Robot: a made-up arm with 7 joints.
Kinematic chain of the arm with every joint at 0, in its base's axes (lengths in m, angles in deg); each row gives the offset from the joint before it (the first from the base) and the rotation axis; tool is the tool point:
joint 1: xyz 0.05 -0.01 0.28 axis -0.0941 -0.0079 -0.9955
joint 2: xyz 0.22 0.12 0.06 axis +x
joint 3: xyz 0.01 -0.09 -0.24 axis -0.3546 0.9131 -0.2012
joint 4: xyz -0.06 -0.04 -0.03 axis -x
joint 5: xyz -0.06 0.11 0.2 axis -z
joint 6: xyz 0 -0.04 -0.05 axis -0.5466 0.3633 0.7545
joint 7: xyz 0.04 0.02 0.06 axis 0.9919 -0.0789 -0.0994
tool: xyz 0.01 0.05 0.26
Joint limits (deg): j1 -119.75..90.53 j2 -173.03..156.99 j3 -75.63..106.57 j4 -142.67..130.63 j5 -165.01..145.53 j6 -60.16..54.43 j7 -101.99..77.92
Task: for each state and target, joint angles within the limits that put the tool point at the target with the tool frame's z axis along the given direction. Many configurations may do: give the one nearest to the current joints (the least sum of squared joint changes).
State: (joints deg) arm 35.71 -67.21 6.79 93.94 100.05 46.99 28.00
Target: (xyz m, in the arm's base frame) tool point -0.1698 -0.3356 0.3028 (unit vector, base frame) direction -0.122 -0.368 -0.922
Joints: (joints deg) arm 66.41 -114.38 11.28 102.63 61.31 54.43 47.23
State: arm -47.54 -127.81 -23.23 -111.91 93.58 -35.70 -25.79
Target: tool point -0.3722 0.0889 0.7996 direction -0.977 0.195 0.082
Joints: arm -76.06 -128.54 -8.36 -88.26 127.29 -60.16 15.16
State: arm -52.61 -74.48 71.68 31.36 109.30 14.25 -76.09
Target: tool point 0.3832 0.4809 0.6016 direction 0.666 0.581 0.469
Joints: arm -76.80 -125.49 103.47 -0.02 72.71 -2.11 -34.43
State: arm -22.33 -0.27 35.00 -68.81 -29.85 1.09 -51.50
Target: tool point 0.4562 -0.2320 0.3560 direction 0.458 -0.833 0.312
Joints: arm -28.55 8.41 43.95 -84.13 -29.50 -13.83 -14.79
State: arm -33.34 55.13 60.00 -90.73 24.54 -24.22 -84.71
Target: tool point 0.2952 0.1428 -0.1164 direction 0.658 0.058 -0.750
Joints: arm -44.14 54.17 67.87 -114.62 24.06 -37.30 -76.75
